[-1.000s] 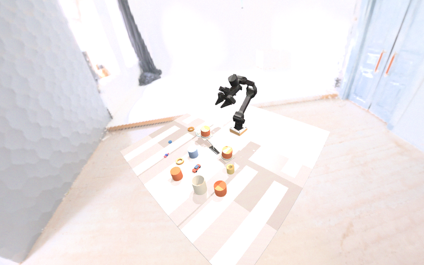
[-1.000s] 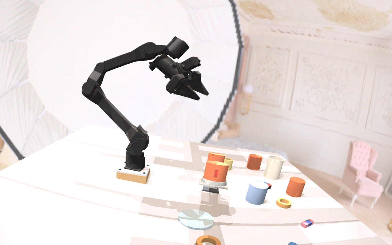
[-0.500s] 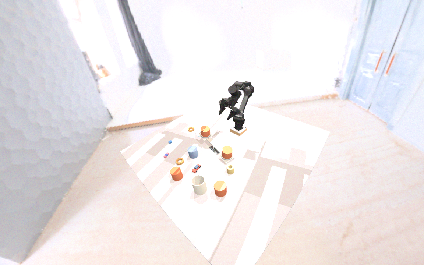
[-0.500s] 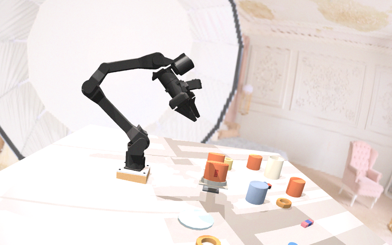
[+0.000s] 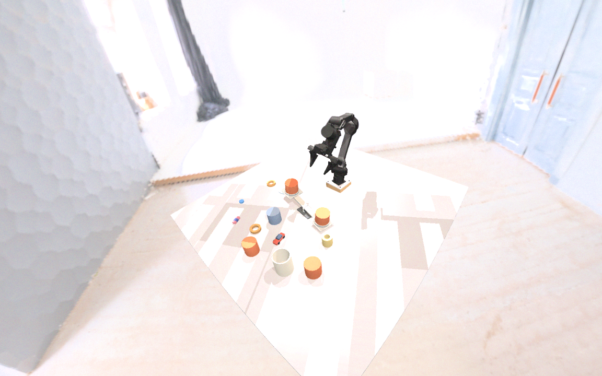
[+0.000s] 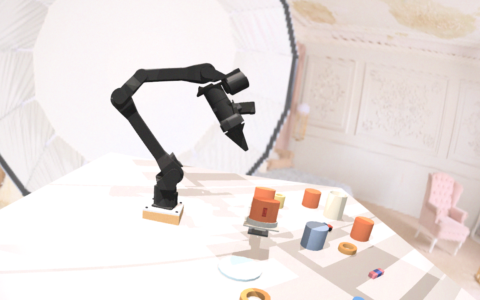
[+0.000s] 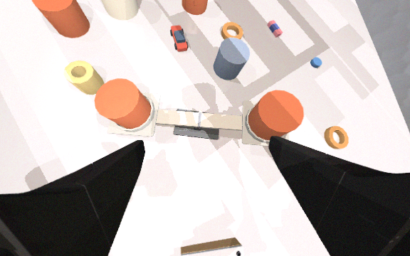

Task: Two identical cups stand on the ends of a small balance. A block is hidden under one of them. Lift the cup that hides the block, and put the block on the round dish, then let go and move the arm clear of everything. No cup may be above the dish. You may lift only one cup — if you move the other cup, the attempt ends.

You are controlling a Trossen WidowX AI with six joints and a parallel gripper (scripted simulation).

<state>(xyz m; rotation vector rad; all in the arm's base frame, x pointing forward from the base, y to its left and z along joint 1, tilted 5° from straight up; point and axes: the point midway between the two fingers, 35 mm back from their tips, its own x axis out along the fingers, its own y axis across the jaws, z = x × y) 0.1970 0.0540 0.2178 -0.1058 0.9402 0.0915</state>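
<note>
The grey block lies 80 mm ahead of my gripper tip, 120 mm to the left of it and 190 mm below it. Also, from my gripper tip: blue cylinder (260 mm ahead, 70 mm to the right, 190 mm below); balance (80 mm ahead, 10 mm to the right, 190 mm below); pale round dish (50 mm ahead, 270 mm to the right, 230 mm below).
</note>
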